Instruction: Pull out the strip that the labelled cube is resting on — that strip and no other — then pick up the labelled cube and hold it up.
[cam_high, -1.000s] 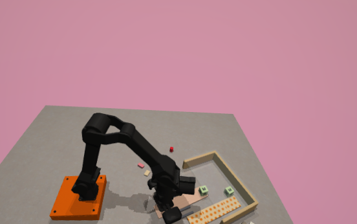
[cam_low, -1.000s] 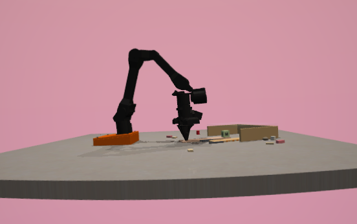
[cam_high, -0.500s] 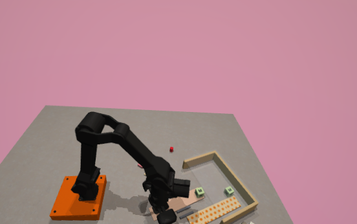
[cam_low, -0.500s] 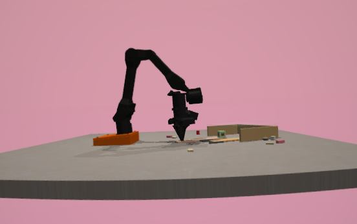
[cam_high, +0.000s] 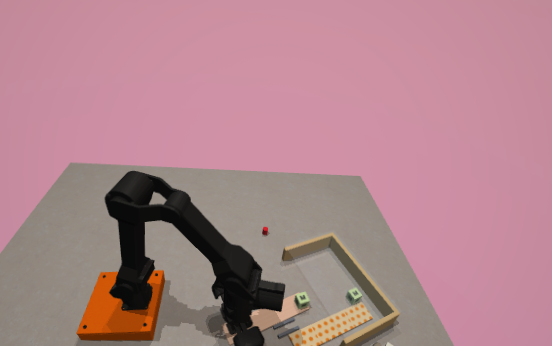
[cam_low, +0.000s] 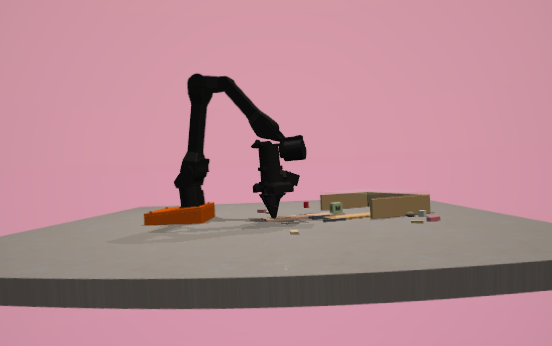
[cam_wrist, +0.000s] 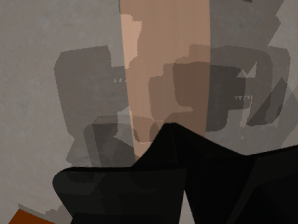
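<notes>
The plain peach strip is 80 mm ahead of my gripper tip and 30 mm to the left of it. Also, from my gripper tip: small red block (110 mm ahead, 340 mm to the left, 10 mm above).
</notes>
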